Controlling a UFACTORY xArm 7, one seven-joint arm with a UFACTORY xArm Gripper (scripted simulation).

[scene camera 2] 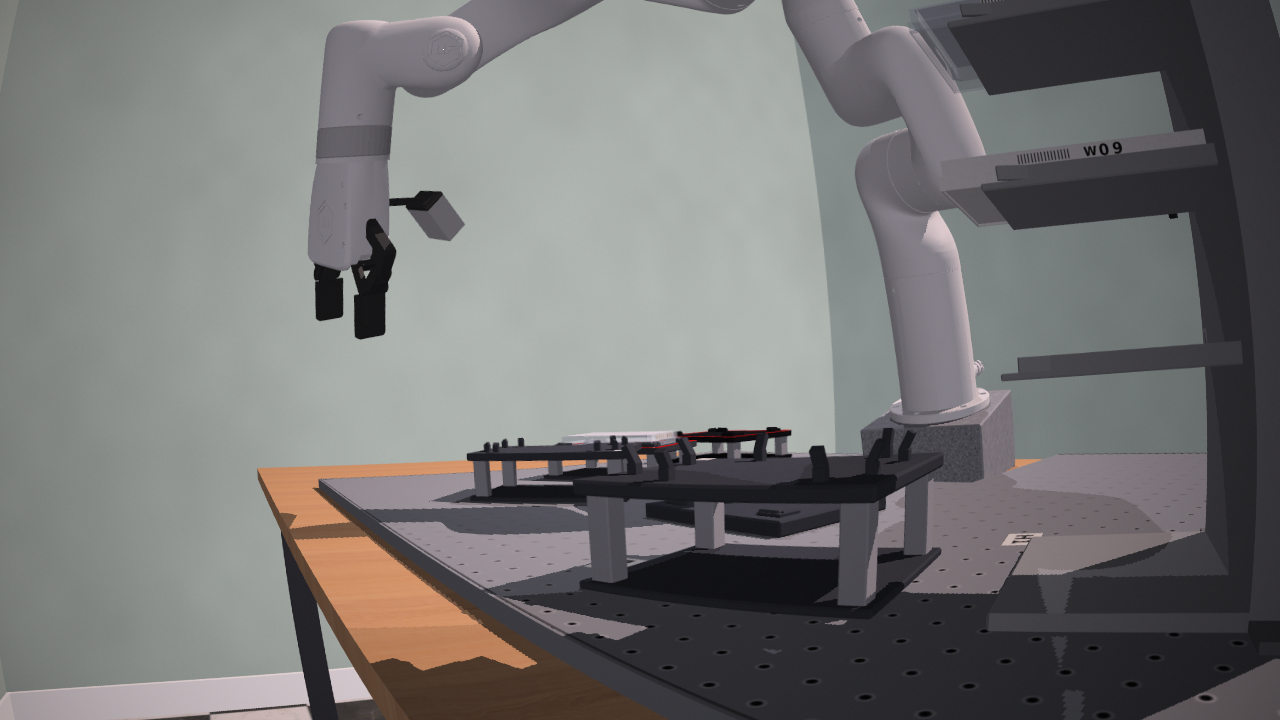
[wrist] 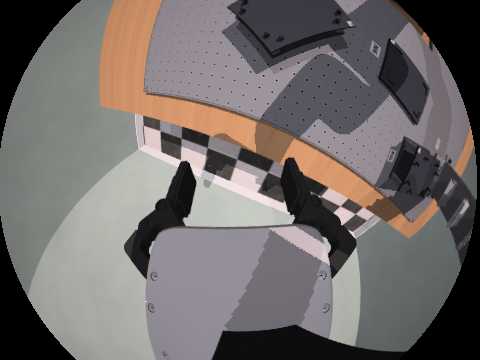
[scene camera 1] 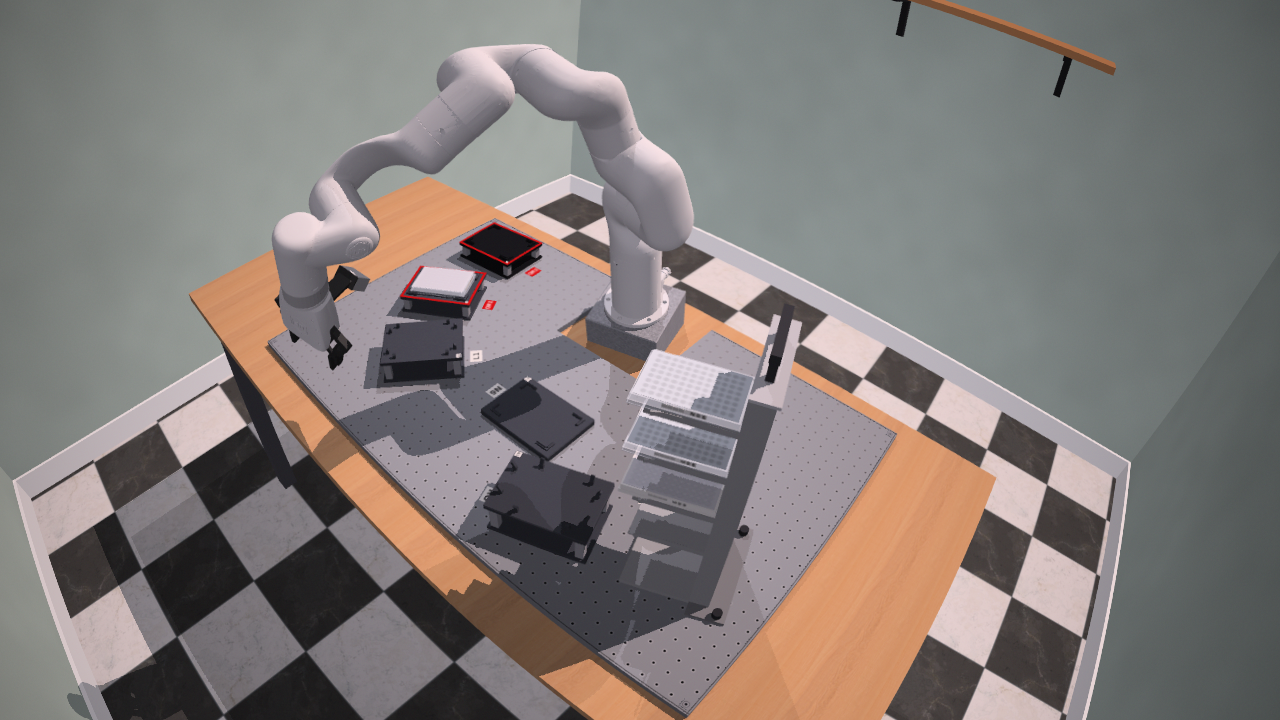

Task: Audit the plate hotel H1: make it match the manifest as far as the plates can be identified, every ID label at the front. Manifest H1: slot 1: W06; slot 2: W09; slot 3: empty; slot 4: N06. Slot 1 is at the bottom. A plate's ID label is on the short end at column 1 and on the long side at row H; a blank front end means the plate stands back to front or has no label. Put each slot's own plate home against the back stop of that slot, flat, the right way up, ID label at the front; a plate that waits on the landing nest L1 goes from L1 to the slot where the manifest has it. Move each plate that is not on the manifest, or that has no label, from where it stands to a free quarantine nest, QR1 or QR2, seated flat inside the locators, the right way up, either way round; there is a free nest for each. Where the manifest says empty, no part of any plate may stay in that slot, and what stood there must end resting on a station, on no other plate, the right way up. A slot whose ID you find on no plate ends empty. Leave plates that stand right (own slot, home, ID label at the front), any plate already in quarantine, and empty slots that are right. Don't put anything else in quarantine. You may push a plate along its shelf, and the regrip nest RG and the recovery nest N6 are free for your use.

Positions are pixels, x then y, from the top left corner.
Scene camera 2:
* my gripper: 348,327
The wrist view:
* my gripper: 237,169
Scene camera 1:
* my gripper: 317,349
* clear well plate W06: 651,437
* clear plate labelled N06: 668,382
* plate labelled W09: 643,480
